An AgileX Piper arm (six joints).
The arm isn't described. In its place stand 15 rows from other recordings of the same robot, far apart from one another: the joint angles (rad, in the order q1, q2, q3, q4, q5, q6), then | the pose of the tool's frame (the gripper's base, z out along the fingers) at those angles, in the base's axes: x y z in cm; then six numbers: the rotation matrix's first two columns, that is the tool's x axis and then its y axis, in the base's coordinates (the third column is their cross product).
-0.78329 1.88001 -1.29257 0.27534 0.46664 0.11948 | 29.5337 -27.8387 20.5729 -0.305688 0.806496 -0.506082 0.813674 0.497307 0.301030
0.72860 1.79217 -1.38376 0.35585 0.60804 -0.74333 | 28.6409 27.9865 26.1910 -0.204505 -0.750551 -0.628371 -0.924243 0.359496 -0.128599
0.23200 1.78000 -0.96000 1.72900 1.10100 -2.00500 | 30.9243 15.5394 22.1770 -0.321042 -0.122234 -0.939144 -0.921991 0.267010 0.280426
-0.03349 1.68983 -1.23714 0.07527 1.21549 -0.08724 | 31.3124 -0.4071 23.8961 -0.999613 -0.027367 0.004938 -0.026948 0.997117 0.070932
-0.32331 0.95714 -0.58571 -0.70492 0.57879 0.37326 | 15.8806 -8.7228 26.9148 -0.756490 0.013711 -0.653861 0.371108 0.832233 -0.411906
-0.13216 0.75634 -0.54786 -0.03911 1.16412 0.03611 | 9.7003 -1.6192 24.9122 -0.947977 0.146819 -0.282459 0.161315 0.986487 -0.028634
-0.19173 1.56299 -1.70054 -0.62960 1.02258 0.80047 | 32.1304 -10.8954 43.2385 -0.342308 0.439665 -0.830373 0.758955 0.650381 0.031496
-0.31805 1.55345 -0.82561 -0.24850 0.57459 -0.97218 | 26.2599 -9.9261 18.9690 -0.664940 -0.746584 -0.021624 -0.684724 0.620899 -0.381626
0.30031 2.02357 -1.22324 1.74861 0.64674 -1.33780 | 38.8644 17.6853 17.2465 -0.783161 0.127493 -0.608609 -0.409739 0.630412 0.659314
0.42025 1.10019 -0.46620 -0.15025 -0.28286 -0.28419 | 19.9024 9.3103 25.6631 -0.034374 -0.470124 -0.881931 -0.504315 0.770021 -0.390813
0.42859 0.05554 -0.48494 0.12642 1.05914 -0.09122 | 0.0359 1.1163 27.3768 -0.452240 -0.238398 -0.859445 -0.512242 0.858264 0.031471
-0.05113 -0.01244 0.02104 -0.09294 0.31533 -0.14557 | 5.3637 -0.5367 17.8486 -0.244955 -0.219495 -0.944362 0.022875 0.972457 -0.231959
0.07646 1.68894 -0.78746 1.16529 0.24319 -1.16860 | 31.1617 4.4067 16.1455 -0.785254 -0.074093 -0.614725 -0.220790 0.961056 0.166203
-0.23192 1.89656 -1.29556 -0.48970 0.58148 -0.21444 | 38.4558 -11.4978 19.8308 -0.883092 -0.379017 -0.276575 -0.215000 0.850815 -0.479467
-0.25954 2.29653 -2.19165 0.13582 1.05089 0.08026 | 49.6852 -12.0864 24.7124 -0.806571 0.365731 -0.464418 0.322289 0.930667 0.173173
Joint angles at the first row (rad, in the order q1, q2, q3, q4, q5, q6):
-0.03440 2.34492 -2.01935 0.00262 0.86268 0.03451
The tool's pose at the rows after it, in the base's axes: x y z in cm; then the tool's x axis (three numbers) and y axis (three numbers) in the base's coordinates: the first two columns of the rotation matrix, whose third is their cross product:
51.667 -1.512 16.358 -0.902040 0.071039 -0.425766 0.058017 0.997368 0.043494
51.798 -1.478 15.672 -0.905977 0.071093 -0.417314 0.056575 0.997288 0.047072
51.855 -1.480 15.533 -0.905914 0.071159 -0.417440 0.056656 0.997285 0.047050
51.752 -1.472 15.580 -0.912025 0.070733 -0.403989 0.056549 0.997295 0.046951
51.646 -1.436 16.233 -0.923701 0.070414 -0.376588 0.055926 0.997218 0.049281
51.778 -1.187 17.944 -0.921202 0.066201 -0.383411 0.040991 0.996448 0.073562
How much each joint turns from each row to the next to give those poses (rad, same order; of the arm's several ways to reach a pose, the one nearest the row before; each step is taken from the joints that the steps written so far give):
0.00000 0.03115 -0.00227 0.03588 -0.00012 -0.01956
0.00000 0.01566 -0.00398 0.00565 -0.00240 -0.00384
0.00001 0.00397 -0.00207 0.00000 -0.00203 0.00001
-0.00001 -0.00002 -0.00409 0.00000 0.01889 -0.00001
0.00000 0.00042 -0.03139 0.00236 0.06069 0.00000
0.00000 -0.00803 -0.05142 0.03171 0.05220 -0.01954

